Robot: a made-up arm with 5 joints.
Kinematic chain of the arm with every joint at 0, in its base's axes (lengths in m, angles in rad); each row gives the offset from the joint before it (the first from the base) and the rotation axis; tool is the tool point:
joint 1: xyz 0 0 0.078 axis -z
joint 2: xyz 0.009 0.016 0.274 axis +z
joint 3: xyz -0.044 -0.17 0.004 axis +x
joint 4: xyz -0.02 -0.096 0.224 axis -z
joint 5: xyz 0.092 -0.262 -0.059 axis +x
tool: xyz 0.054 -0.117 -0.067
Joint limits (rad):
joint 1: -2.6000..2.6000
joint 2: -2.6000..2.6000
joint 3: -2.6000..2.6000
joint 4: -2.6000..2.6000
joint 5: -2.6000..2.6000
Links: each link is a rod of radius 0.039 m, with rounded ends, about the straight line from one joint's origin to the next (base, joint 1, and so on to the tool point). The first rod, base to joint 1, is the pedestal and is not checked.
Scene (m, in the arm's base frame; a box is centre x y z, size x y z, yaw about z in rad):
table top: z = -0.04
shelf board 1: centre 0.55 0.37 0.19 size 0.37 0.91 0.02 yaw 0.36
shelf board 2: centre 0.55 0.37 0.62 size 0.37 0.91 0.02 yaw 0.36
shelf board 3: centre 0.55 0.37 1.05 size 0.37 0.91 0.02 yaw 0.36
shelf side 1: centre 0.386 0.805 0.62 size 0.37 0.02 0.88 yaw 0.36
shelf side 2: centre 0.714 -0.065 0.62 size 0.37 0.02 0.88 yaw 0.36
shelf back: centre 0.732 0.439 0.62 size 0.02 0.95 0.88 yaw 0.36
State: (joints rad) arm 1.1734 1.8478 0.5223 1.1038 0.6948
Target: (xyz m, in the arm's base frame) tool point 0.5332 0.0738 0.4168
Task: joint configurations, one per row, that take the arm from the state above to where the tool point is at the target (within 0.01 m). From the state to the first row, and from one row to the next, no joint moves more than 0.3 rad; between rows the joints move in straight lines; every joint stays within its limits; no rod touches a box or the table.
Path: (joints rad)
1: 1.3161 1.5720 0.4970 1.1900 0.6347
2: 1.4587 1.2962 0.4718 1.2761 0.5746
3: 1.6014 1.0205 0.4465 1.3623 0.5145
4: 1.7440 0.7447 0.4213 1.4484 0.4544
5: 1.8867 0.4689 0.3960 1.5346 0.3943
6: 2.0294 0.1931 0.3708 1.6207 0.3342
7: 2.1720 -0.0827 0.3455 1.7069 0.2741
8: 2.3147 -0.3585 0.3203 1.7931 0.2140
9: 2.4573 -0.6342 0.2950 1.8792 0.1539
10: 2.6000 -0.9100 0.2698 1.9654 0.0938

